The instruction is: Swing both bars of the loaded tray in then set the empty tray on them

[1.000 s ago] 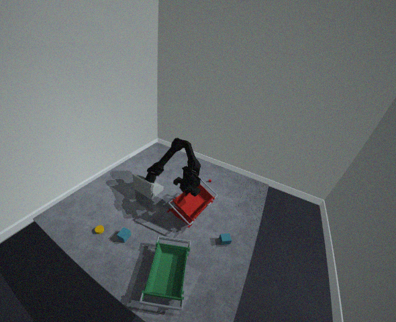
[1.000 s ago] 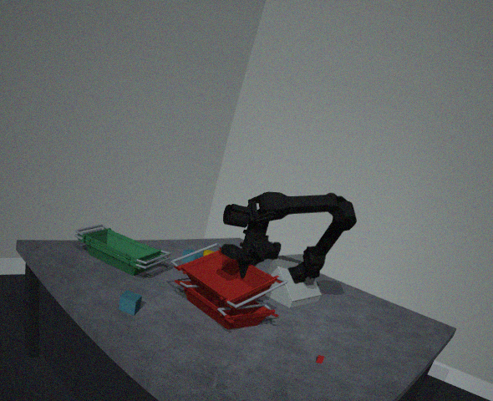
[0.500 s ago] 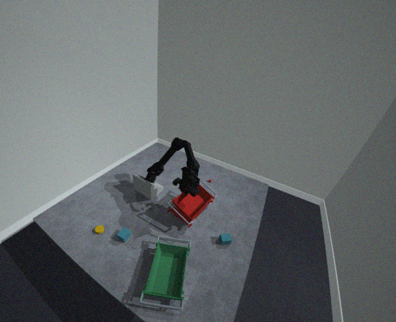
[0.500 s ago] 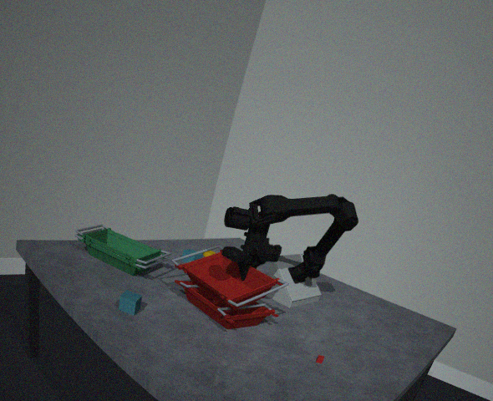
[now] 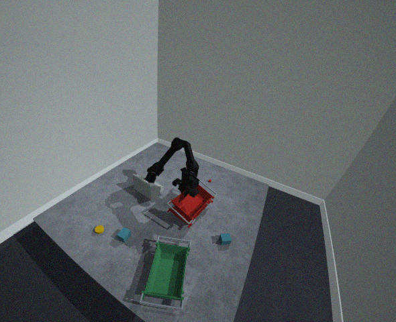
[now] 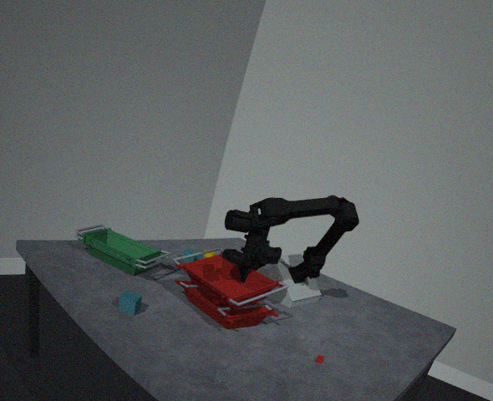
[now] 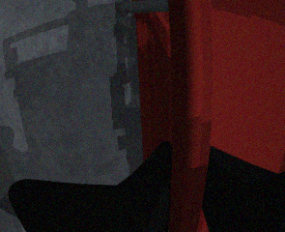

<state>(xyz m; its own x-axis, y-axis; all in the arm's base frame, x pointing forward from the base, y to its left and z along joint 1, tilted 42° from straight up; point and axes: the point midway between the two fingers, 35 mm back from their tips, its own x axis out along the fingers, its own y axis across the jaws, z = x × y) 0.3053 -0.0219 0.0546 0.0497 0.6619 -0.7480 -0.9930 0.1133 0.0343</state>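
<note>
Right now my gripper tip is 7 cm short of the red tray, 2 cm below it and 1 cm to the left of it. From my gripper tip the other things lie so: small red block: 37 cm to the left, 10 cm below, 4 cm ahead; then yellow disc: 47 cm to the right, 31 cm behind, 10 cm below.
</note>
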